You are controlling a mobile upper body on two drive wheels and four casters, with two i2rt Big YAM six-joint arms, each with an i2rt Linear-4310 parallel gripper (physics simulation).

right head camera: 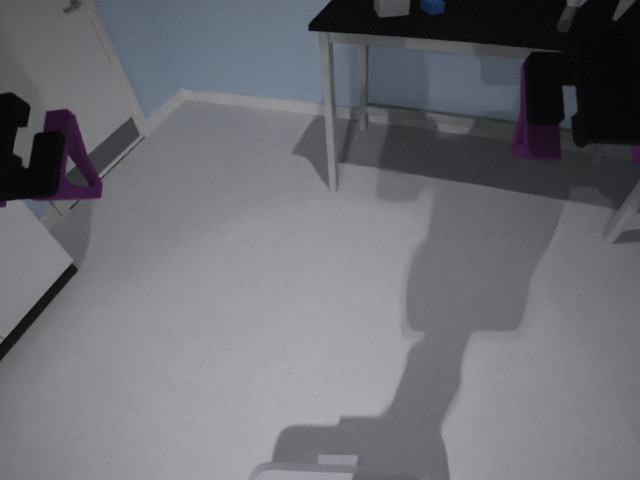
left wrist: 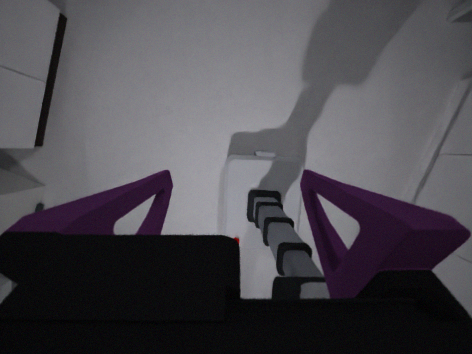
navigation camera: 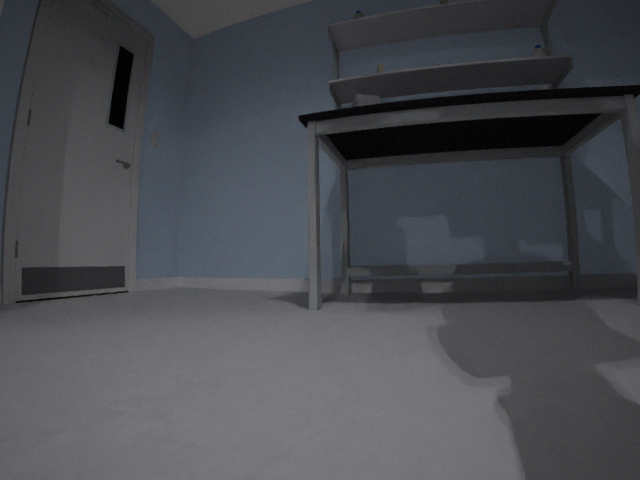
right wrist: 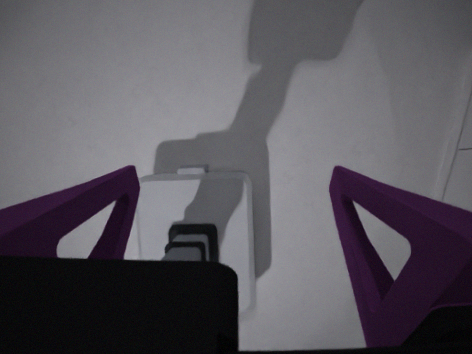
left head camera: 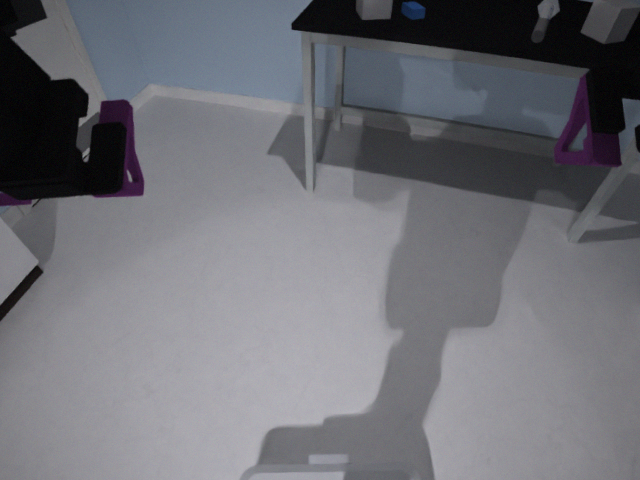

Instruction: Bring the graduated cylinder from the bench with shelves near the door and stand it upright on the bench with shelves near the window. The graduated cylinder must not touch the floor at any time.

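Places are measured from the left arm's base along level axes (x down, y back, z left), in millimetres.
Where they show: left gripper, fingertip midpoint: (right head camera: 51,195) (left wrist: 236,177) (left head camera: 85,192); right gripper, fingertip midpoint: (right head camera: 574,152) (right wrist: 234,176) (left head camera: 608,159).
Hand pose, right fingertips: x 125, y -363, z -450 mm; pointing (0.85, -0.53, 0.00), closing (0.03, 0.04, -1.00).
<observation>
After its pixels a point has its place.
The bench with shelves near the door has a black top (left head camera: 465,36) {y -1608, x 496, z -772 mm} (right head camera: 465,25) {y -1651, x 496, z -706 mm} and a pale frame; in the navigation camera the bench (navigation camera: 465,112) {y -1554, x 560, z -844 mm} stands below two wall shelves. A grey tubular object with a pale hexagonal end, apparently the graduated cylinder (left head camera: 540,28) {y -1584, x 449, z -1041 mm} (right head camera: 567,18) {y -1574, x 450, z -1042 mm}, is on its top toward the right; whether it lies or stands is unclear. My left gripper (left head camera: 74,193) {y -341, x 138, z -3 mm} (right head camera: 47,196) {y -341, x 138, z -3 mm} (left wrist: 236,177) {y -341, x 138, z -3 mm} is open and empty, away from the bench. My right gripper (right head camera: 594,152) {y -363, x 125, z -450 mm} (right wrist: 234,176) {y -363, x 125, z -450 mm} is open and empty, in front of the bench's right part. The window bench does not show.
On the bench are a white box (left head camera: 374,7) {y -1772, x 449, z -438 mm} (right head camera: 392,6) {y -1773, x 458, z -442 mm}, a blue block (left head camera: 413,10) {y -1776, x 460, z -597 mm} (right head camera: 432,6) {y -1776, x 465, z -599 mm} and another pale box (left head camera: 608,23) {y -1600, x 425, z -1313 mm} beside the cylinder. A door (right head camera: 56,67) {y -2046, x 713, z 1315 mm} (navigation camera: 77,180) {y -1979, x 676, z 1335 mm} is at the left. A white cabinet (left head camera: 12,258) {y -1106, x 1187, z 1127 mm} (right head camera: 31,263) {y -1036, x 1142, z 1148 mm} (left wrist: 22,105) {y -573, x 1194, z 1288 mm} stands at the lower left of the head views.
</observation>
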